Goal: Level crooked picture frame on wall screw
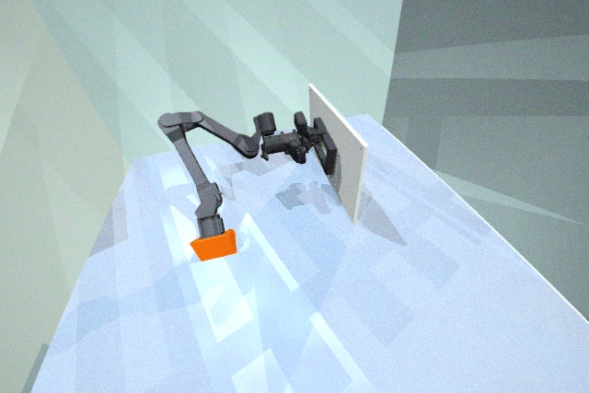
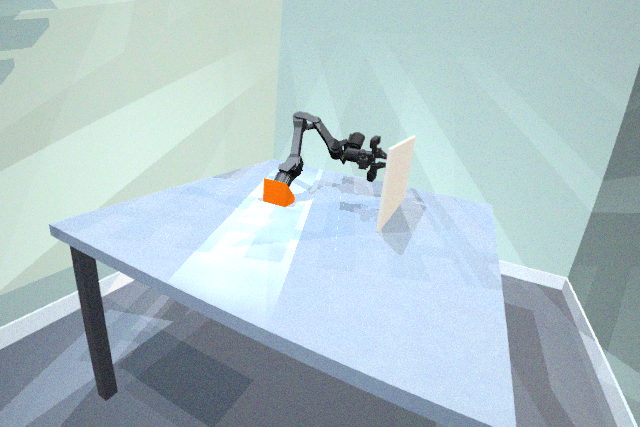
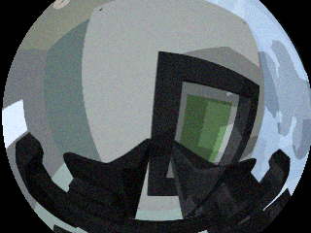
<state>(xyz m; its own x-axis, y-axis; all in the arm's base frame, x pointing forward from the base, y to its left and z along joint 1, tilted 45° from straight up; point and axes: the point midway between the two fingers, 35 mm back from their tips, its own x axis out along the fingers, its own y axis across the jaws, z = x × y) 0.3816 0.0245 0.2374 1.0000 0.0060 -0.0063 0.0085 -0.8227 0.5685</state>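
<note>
The picture frame is 10 mm ahead of my gripper tip, 10 mm to the left of it and 50 mm below it. From my gripper tip the other things lie so: wall board (20 mm ahead, 10 mm to the left, 60 mm below).
</note>
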